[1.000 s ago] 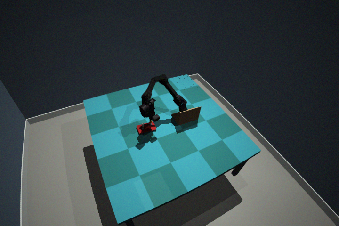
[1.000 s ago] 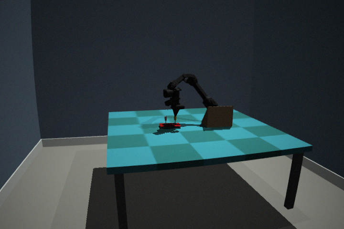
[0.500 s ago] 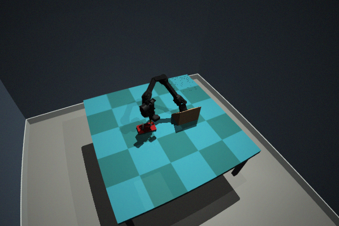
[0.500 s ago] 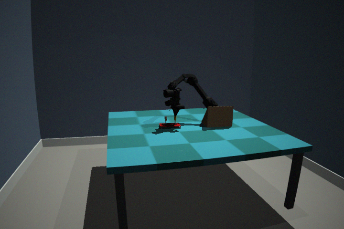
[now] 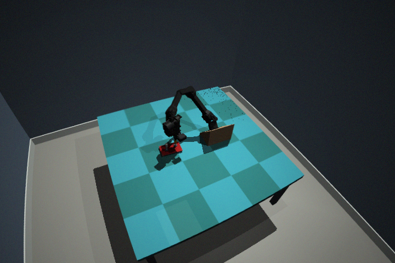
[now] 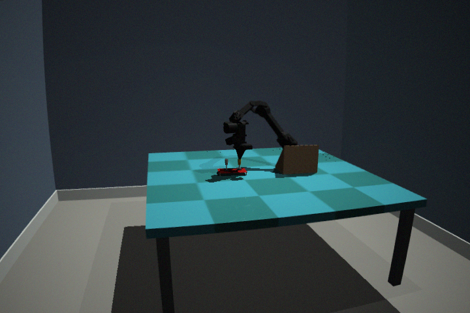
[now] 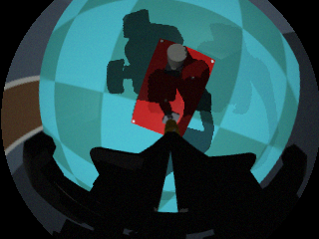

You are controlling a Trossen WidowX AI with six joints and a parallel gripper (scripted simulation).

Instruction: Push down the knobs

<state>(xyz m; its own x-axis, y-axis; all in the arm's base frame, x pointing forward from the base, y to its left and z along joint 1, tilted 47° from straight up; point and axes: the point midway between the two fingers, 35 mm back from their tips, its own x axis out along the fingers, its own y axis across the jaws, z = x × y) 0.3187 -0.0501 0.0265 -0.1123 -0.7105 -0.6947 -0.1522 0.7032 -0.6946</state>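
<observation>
Right now the potentiometer knob is 80 mm ahead of my gripper tip, 10 mm to the left of it and 10 mm below it.
</observation>
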